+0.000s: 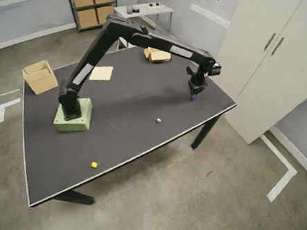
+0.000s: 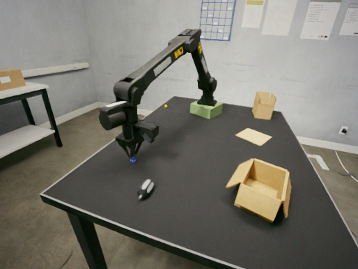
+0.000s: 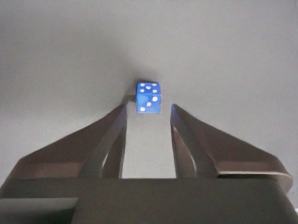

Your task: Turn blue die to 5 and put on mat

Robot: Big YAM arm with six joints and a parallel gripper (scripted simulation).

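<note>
Right now the blue die is 30 mm below my hand. Round my hand: grey-white object 130 mm ahead, 130 mm to the left, 20 mm below; green die 280 mm behind, 80 mm to the right, 30 mm below; tan mat 470 mm behind, 440 mm to the left, 30 mm below.
</note>
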